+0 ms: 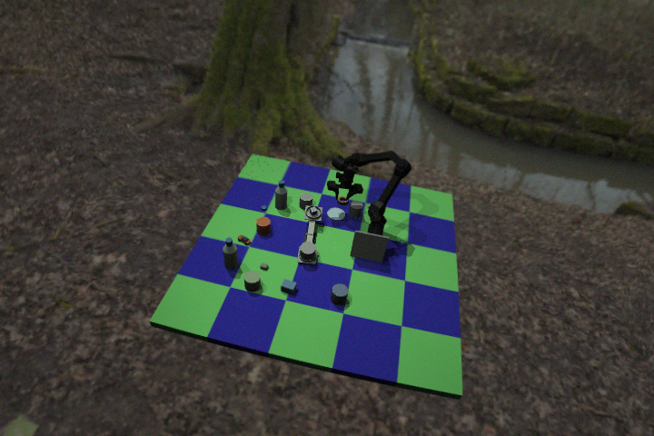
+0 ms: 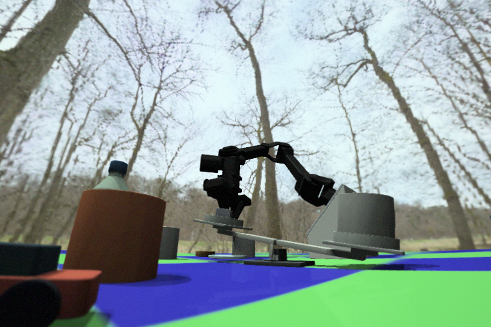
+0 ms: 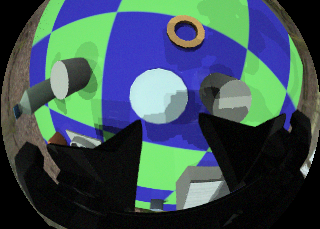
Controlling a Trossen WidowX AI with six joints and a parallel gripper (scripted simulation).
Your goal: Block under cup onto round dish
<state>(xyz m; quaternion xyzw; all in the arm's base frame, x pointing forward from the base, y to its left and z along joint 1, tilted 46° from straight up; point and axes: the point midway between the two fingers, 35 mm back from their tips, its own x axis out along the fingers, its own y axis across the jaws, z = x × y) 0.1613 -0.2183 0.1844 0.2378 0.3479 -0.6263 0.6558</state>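
Right now the grey block is 140 mm ahead of my gripper tip, 100 mm to the left of it and 10 mm below it. The rest, counted from my gripper tip: orange cylinder (370 mm ahead, 190 mm to the left, 60 mm below); then pale round dish (90 mm below, 20 mm ahead, 10 mm to the left); then red toy car (470 mm ahead, 290 mm to the left, 80 mm below).
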